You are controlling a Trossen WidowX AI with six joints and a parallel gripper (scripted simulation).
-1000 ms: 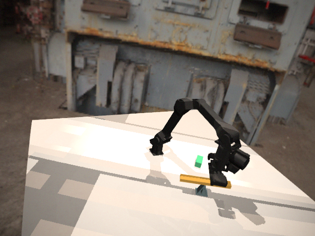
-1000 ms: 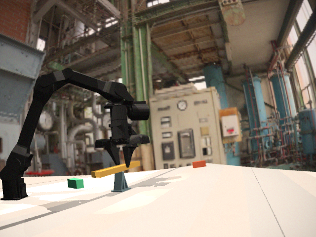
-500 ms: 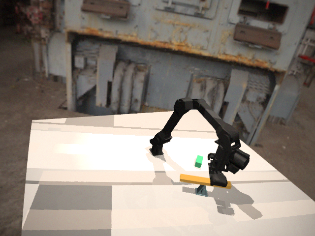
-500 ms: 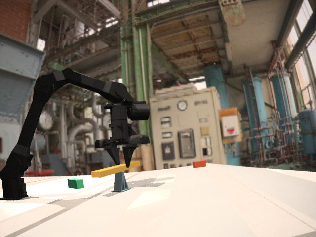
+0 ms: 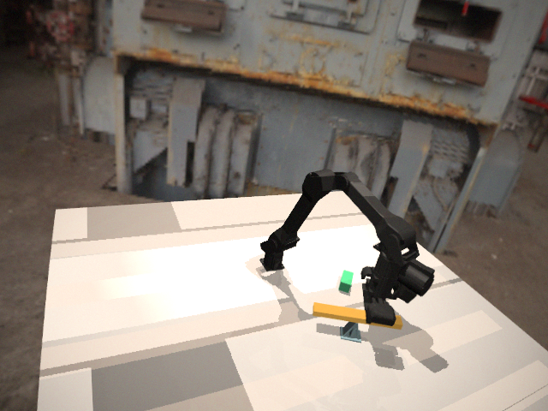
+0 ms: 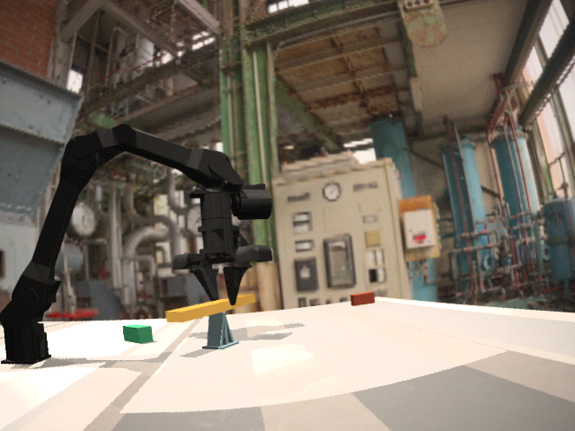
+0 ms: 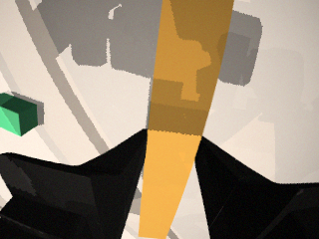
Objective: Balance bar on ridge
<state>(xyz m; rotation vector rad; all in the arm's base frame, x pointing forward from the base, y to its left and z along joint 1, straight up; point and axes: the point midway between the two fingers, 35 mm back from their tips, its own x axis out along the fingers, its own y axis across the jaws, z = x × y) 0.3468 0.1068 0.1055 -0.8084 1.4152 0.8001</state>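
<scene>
The bar is 2 cm to the right of my gripper tip and 1 cm behind it. From my gripper tip the other things lie so: green block (19 cm behind, 8 cm to the left, 5 cm below); then red block (39 cm to the left, 39 cm ahead, 5 cm below).
</scene>
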